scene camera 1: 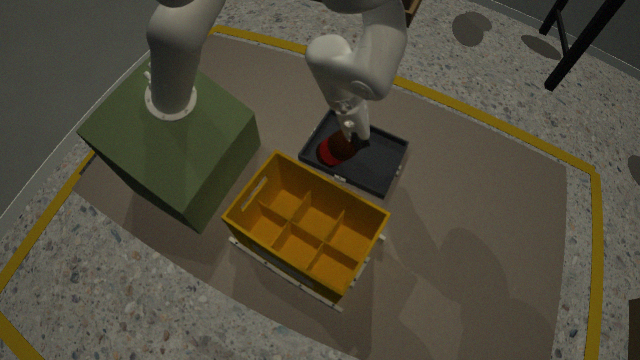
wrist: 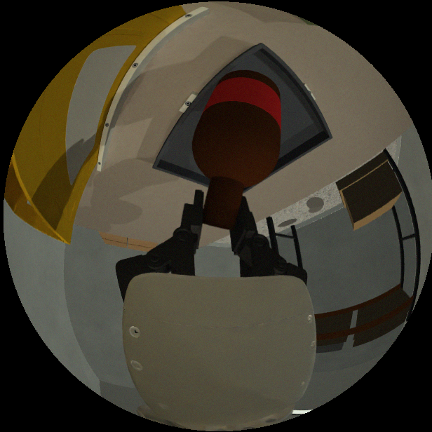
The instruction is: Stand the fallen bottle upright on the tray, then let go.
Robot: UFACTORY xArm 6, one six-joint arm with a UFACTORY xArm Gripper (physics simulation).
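Places are measured from the arm's base along level axes (x ahead, y left, z up), in centimetres.
Where they show: gripper, fingertip midpoint: (scene camera 1: pixel 363 139); arm's base, origin of the base link: (scene camera 1: pixel 170 97).
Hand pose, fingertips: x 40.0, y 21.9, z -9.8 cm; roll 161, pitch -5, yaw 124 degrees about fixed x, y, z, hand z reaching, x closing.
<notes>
Things, the pixels of their top centre, and the offset from my fingertips. "spot": a spot on its surface instead.
- dark tray, surface spot: (scene camera 1: pixel 377 172) spot: dy +2.1, dx +5.4, dz -12.9 cm
- yellow crate with compartments, middle of its top: (scene camera 1: pixel 305 216) dy -24.5, dx +1.6, dz +4.1 cm
The brown bottle with a red band (scene camera 1: pixel 337 148) (wrist: pixel 237 140) is tilted, its base end over the dark tray (scene camera 1: pixel 377 172) (wrist: pixel 305 117) and its neck up between my fingers. My gripper (scene camera 1: pixel 356 141) (wrist: pixel 216 204) is shut on the bottle's neck, with one black finger on each side of it in the wrist view. In the scene view the bottle's base end points to the tray's left side. Whether the base touches the tray cannot be told, and the arm partly hides the neck.
A yellow crate with compartments (scene camera 1: pixel 285 172) (wrist: pixel 40 115) stands close beside the tray, on its near side in the scene view. The green pedestal (scene camera 1: pixel 200 145) carrying the arm's base stands to the left. A black-legged stand (scene camera 1: pixel 580 55) is at the upper right.
</notes>
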